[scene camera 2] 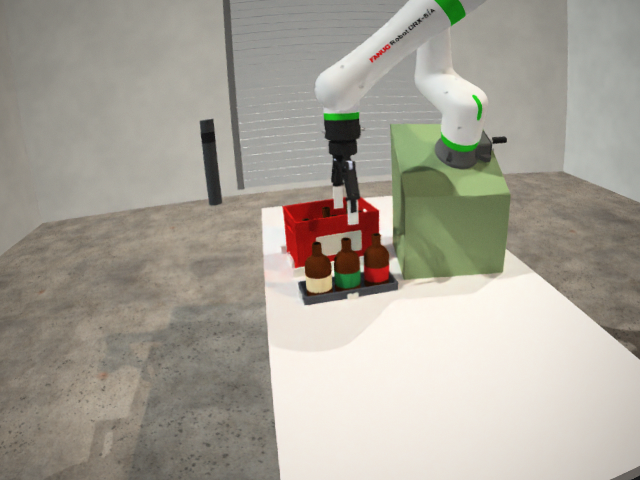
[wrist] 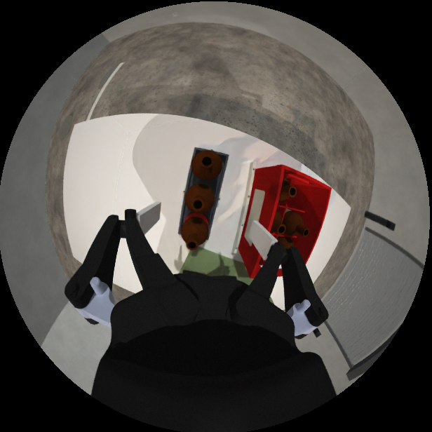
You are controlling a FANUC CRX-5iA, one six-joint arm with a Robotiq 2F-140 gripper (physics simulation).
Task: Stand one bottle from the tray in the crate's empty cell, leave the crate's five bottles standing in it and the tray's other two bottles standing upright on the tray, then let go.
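Where they show: gripper, fingertip midpoint: (scene camera 2: 345,215); arm's base, link origin: (scene camera 2: 456,153).
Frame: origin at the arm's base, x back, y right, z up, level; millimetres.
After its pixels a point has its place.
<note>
Three brown bottles stand upright in a row on the dark tray (scene camera 2: 330,298) {x -451, y -216, z -347 mm} (wrist: 220,166): a cream-label bottle (scene camera 2: 317,271) {x -481, y -208, z -264 mm} (wrist: 206,166), a green-label bottle (scene camera 2: 346,266) {x -400, y -197, z -263 mm} (wrist: 200,196) in the middle, and a red-label bottle (scene camera 2: 376,258) {x -313, y -180, z -255 mm} (wrist: 194,229). The red crate (scene camera 2: 330,227) {x -422, y -13, z -214 mm} (wrist: 267,180) stands behind the tray in the scene view and holds several brown bottles; one of them (scene camera 2: 326,212) {x -422, y 113, z -207 mm} (wrist: 292,191) shows its neck. In the wrist view, the crate's upper right cell shows bare red; a finger partly hides the lower cells. My gripper (scene camera 2: 345,205) {x -390, y -142, z -135 mm} (wrist: 206,219) is open and empty, above the bottle tops, with one fingertip over the crate's tray side.
The green pedestal (scene camera 2: 454,232) {x -65, y -151, z -210 mm} (wrist: 212,262) carries the arm's base and stands close to the crate and tray. The white table (scene camera 2: 439,361) {x -236, y -547, z -357 mm} (wrist: 100,170) has its long edge beside the crate. A dark post (scene camera 2: 210,165) (wrist: 380,220) shows beyond the table.
</note>
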